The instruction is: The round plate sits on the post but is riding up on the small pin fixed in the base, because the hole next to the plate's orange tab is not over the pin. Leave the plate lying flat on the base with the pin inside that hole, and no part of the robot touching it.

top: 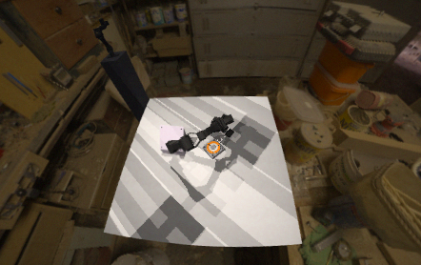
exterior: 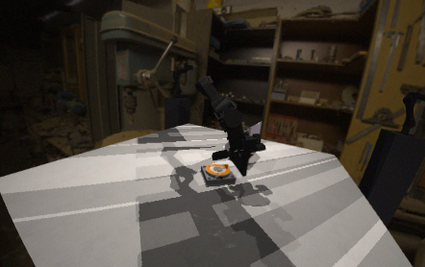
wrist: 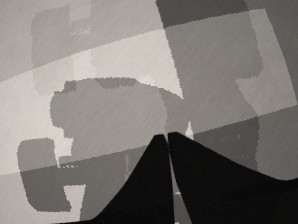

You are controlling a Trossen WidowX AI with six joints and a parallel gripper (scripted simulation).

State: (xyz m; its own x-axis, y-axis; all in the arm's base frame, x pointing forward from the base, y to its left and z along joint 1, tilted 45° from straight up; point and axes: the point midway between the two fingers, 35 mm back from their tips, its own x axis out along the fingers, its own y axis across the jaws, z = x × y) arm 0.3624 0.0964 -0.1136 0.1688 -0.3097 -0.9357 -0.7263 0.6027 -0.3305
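My gripper tip is 13 cm to the left of the round plate, 11 cm past it and 6 cm above it. From my gripper tip the other things lie so: square base: 14 cm to the right, 9 cm behind, 7 cm below.
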